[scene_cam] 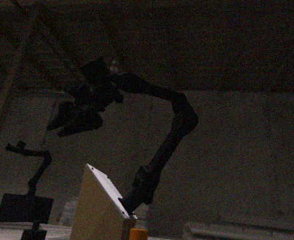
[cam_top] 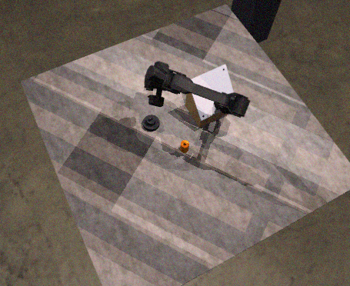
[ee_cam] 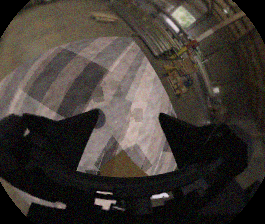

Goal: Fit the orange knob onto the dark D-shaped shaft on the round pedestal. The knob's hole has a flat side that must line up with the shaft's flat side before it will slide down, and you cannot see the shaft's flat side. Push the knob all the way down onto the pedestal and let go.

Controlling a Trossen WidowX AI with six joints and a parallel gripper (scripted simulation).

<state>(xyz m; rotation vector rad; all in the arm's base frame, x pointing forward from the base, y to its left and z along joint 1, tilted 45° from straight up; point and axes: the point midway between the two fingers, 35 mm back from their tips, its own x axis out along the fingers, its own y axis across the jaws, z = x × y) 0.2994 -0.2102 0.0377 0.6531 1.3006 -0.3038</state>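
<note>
My gripper tip is 6 cm past the orange knob, 24 cm to the right of it and 23 cm above it. Round my gripper tip: dark pedestal: 2 cm ahead, 4 cm to the left, 23 cm below.
</note>
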